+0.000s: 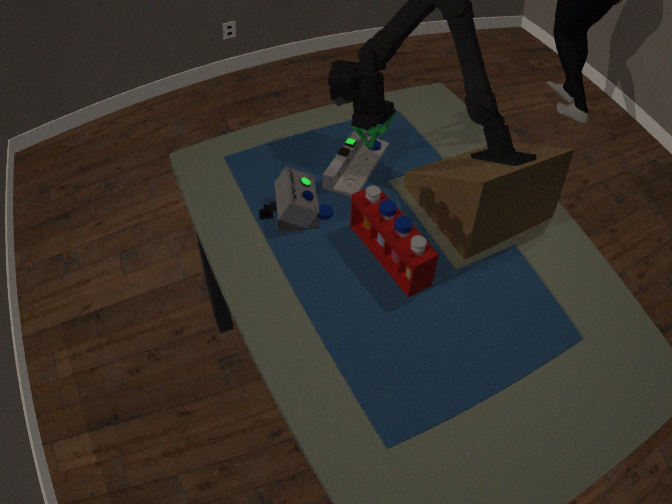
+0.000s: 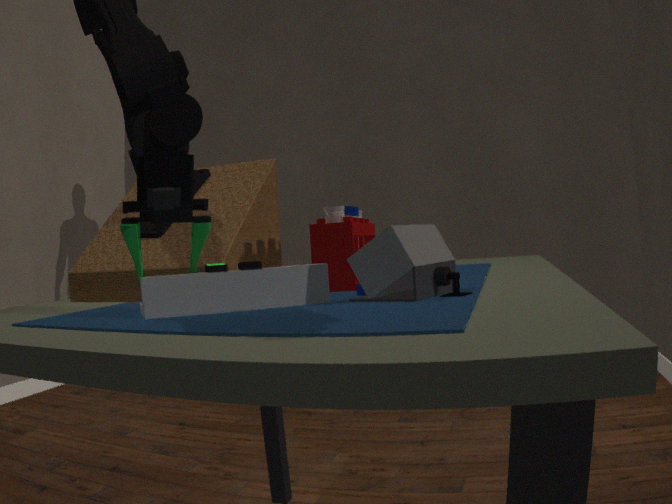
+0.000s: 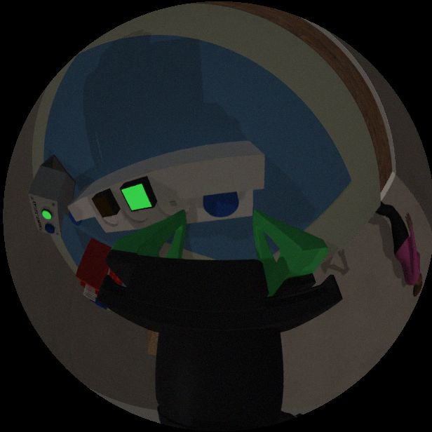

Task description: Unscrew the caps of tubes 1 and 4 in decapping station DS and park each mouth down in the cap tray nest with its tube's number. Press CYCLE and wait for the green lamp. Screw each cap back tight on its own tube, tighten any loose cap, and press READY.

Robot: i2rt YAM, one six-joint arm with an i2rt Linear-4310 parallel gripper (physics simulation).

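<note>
My gripper [image 1: 371,142] [image 2: 167,273] [image 3: 219,215] is open, its green fingers apart above a blue cap [image 1: 375,145] [image 3: 221,205] at one end of the pale cap tray [image 1: 332,172] [image 2: 233,292] [image 3: 220,172]. The tray bears a green-lit square [image 1: 350,141] [image 3: 136,197] and a dark one [image 1: 344,151] [image 3: 105,203]. The red rack [image 1: 422,276] [image 2: 331,254] [image 3: 93,260] holds tubes with white tops at both ends and two blue caps [image 1: 387,208] [image 1: 402,225] between. The grey console [image 1: 295,208] [image 2: 415,244] shows a lit green lamp [image 1: 306,181] [image 3: 46,214] and blue button [image 1: 307,195]. Labels are unreadable.
A round blue piece [image 1: 325,211] lies on the blue mat [image 1: 434,352] beside the console. A brown wedge block [image 1: 515,200] [image 2: 238,217] stands beside the rack and carries the arm's base. A person [image 1: 572,48] [image 3: 409,255] stands beyond the table.
</note>
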